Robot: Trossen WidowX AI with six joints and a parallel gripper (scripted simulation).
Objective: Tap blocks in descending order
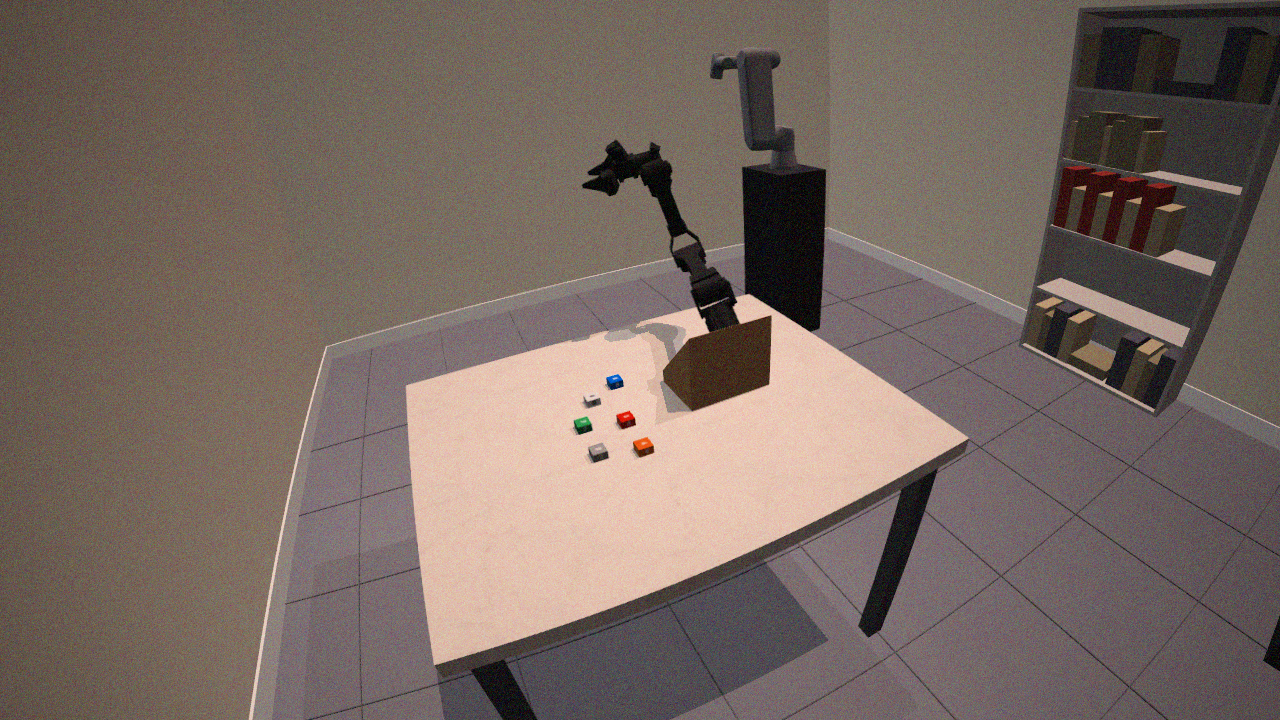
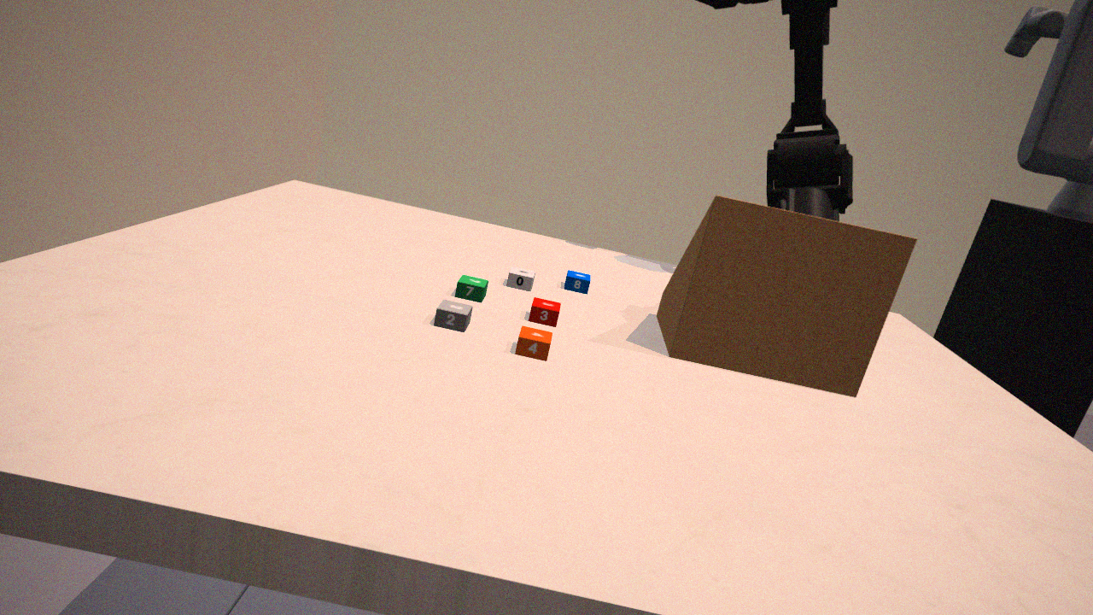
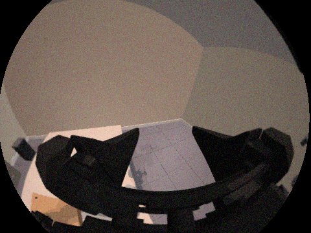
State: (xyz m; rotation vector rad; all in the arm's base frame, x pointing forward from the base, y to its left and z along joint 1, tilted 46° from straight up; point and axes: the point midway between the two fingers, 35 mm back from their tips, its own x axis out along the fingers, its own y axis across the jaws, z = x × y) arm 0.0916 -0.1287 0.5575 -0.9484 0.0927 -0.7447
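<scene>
Right now my gripper tip is 43 cm above the blue 8 block, 34 cm to the right of it and 12 cm short of it. Round my gripper tip: red block 49 cm to the left, 43 cm below, 17 cm ahead; green block 46 cm to the left, 43 cm below, 26 cm ahead; white block 43 cm below, 38 cm to the left, 20 cm ahead.
</scene>
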